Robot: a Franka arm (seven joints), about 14 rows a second.
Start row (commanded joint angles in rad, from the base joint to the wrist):
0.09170 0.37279 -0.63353 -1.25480 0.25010 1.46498 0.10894
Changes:
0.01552 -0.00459 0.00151 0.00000 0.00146 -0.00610 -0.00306
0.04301 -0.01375 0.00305 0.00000 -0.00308 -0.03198 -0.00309
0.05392 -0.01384 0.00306 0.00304 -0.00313 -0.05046 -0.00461
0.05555 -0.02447 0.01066 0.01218 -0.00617 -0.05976 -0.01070
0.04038 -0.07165 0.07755 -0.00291 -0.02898 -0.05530 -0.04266
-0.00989 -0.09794 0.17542 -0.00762 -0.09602 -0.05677 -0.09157
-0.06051 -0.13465 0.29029 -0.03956 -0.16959 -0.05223 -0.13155
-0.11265 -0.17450 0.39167 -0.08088 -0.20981 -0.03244 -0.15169
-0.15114 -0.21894 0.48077 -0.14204 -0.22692 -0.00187 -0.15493
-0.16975 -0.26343 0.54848 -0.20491 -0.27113 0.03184 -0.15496
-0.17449 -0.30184 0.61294 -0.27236 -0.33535 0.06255 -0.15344
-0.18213 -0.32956 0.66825 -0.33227 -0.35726 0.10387 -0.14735
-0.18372 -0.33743 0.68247 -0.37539 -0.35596 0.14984 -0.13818
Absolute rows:
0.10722 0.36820 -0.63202 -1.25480 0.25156 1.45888 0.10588
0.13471 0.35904 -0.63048 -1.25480 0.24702 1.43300 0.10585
0.14562 0.35895 -0.63047 -1.25176 0.24697 1.41452 0.10433
0.14725 0.34832 -0.62287 -1.24262 0.24393 1.40522 0.09824
0.13208 0.30114 -0.55598 -1.25771 0.22112 1.40968 0.06628
0.08181 0.27485 -0.45811 -1.26242 0.15408 1.40821 0.01737
0.03119 0.23814 -0.34324 -1.29436 0.08051 1.41275 -0.02261
-0.02095 0.19829 -0.24186 -1.33568 0.04029 1.43254 -0.04275
-0.05944 0.15385 -0.15276 -1.39684 0.02318 1.46311 -0.04599
-0.07805 0.10936 -0.08505 -1.45971 -0.02103 1.49682 -0.04602
-0.08279 0.07095 -0.02059 -1.52716 -0.08525 1.52753 -0.04450
-0.09043 0.04323 0.03472 -1.58707 -0.10716 1.56885 -0.03841
-0.09202 0.03536 0.04894 -1.63019 -0.10586 1.61482 -0.02924

